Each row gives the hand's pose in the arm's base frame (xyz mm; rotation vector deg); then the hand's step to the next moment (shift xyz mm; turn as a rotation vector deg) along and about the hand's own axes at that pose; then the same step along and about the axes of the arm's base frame.
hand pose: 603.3 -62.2 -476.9 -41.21 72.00 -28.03
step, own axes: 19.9 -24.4 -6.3 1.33 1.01 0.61
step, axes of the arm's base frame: 0.2 -31.9 3.3 0.88 -0.09 -1.54
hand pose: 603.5 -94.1 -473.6 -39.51 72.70 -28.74
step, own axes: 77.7 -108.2 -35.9 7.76 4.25 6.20
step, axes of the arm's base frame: -13.1 -136.1 18.4 7.73 -1.17 -7.46
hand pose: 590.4 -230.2 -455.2 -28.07 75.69 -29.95
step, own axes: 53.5 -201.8 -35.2 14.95 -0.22 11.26
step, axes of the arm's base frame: -41.8 -193.3 75.5 13.54 -8.90 -9.36
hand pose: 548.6 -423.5 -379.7 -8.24 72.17 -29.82
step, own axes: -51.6 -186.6 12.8 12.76 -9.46 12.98
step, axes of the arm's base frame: -53.8 -142.5 120.2 11.97 -16.31 -3.39
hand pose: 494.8 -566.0 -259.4 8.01 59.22 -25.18
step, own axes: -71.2 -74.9 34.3 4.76 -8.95 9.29
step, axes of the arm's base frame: -34.7 -58.2 85.3 5.76 -12.39 1.51
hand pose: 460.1 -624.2 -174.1 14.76 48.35 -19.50
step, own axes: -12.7 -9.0 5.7 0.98 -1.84 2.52
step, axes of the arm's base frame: -7.5 -7.8 12.6 1.60 -2.76 0.70
